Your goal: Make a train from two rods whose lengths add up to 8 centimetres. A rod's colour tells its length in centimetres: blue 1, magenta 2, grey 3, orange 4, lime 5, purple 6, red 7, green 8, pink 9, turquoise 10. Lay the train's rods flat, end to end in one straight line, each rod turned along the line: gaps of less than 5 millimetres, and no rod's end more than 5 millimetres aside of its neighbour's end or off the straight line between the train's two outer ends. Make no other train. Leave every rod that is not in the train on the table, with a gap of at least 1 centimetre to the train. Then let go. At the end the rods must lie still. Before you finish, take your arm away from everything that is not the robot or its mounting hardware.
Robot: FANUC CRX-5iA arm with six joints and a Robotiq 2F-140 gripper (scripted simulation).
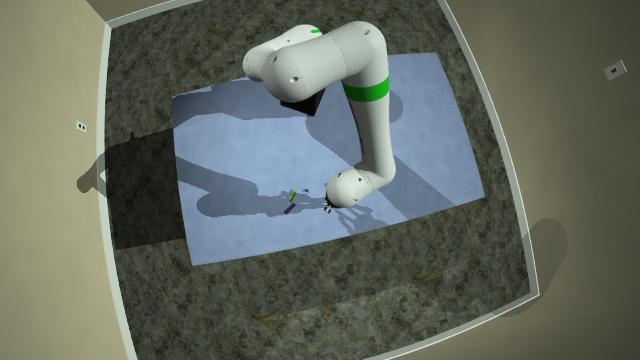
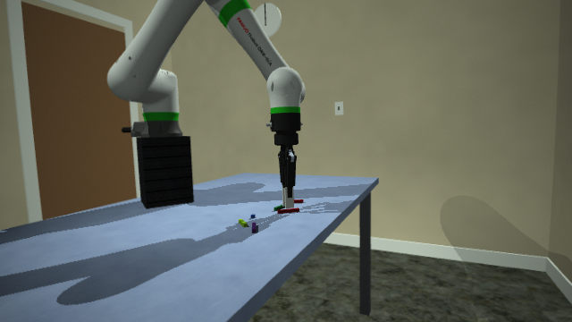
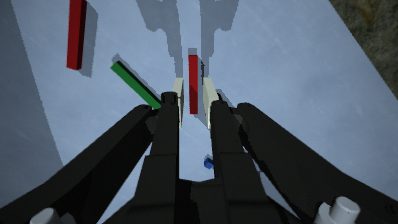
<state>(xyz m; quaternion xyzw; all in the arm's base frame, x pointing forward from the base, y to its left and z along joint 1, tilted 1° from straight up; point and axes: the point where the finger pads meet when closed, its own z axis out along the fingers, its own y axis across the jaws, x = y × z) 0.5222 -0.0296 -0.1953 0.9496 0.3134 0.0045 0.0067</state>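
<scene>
Right now the blue rod is 8 cm behind my hand, 9 cm to the right of it and 5 cm below it. Also, from my hand: red rod: 3 cm behind, 13 cm to the left, 5 cm below; green rod: 4 cm behind, 5 cm to the left, 5 cm below; lime rod: 8 cm behind, 16 cm to the right, 5 cm below.
</scene>
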